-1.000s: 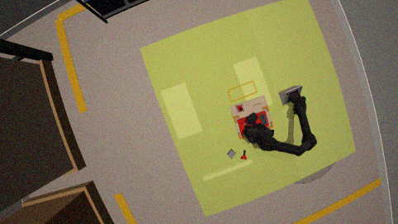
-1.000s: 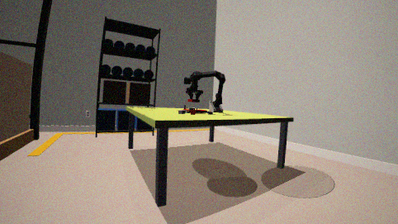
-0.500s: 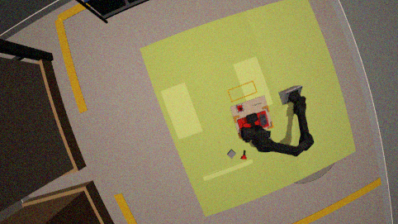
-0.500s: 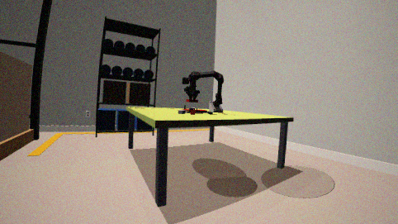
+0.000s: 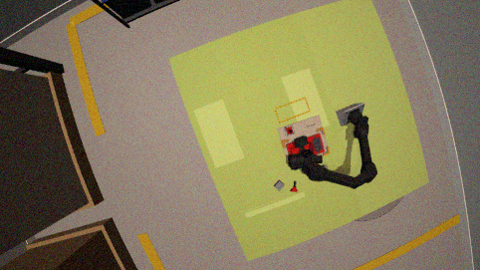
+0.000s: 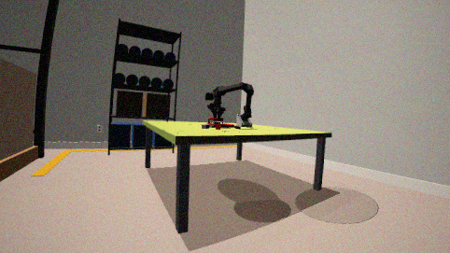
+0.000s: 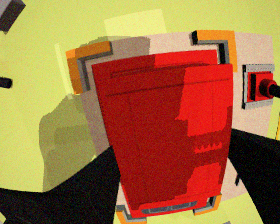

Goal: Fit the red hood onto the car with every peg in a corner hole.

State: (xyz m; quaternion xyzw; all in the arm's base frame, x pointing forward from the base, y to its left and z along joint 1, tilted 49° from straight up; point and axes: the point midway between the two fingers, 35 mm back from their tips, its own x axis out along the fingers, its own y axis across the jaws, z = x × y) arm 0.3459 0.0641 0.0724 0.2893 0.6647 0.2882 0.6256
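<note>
Now: the red hood 1 cm above my gripper tip. Also, from my gripper tip: grey engine block (4 cm below); jig (5 cm below, 4 cm behind, 2 cm to the right).
</note>
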